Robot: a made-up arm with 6 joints. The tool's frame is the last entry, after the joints.
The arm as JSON. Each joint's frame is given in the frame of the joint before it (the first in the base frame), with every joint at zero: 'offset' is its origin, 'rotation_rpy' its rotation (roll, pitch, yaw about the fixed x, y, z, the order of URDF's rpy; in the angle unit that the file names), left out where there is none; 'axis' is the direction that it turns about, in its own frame. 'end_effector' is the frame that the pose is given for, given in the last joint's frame.
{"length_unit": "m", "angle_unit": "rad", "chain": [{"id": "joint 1", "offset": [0.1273, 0.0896, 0.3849], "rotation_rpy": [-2.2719, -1.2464, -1.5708], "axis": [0.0, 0.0, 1.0]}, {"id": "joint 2", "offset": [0.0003, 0.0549, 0.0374], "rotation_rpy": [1.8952, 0.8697, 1.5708], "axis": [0.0, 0.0, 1.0]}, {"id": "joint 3", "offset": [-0.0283, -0.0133, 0.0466], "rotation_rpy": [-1.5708, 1.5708, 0.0], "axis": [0.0, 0.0, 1.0]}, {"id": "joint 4", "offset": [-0.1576, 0.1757, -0.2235], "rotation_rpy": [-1.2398, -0.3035, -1.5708], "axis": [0.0, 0.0, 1.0]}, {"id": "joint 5", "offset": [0.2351, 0.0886, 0.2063], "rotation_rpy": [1.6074, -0.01, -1.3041], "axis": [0.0, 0.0, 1.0]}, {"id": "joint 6", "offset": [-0.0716, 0.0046, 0.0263], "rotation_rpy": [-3.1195, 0.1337, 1.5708], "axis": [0.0, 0.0, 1.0]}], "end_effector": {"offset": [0.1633, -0.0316, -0.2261], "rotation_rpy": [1.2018, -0.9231, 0.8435]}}
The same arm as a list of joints. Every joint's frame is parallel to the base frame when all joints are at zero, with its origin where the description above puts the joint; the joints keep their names.
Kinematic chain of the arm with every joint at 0, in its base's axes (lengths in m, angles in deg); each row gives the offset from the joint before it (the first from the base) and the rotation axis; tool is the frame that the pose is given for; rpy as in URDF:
joint 1: xyz 0.1273 0.0896 0.3849 axis 0.764127 -0.611421 -0.205607
joint 2: xyz -0.0068 -0.0627 -0.0208 axis +z
joint 3: xyz 0.0283 0.0133 0.0466 axis -y
joint 4: xyz 0.1757 0.2235 0.1576 axis 0.097103 -0.310109 -0.945729
joint 5: xyz -0.2294 -0.0543 -0.2239 axis 0.990836 0.061402 0.120304
joint 6: xyz 0.0251 0.0684 -0.0230 axis -x
tool: xyz 0.2261 -0.0196 -0.1652 rpy 139.34 14.19 -145.34

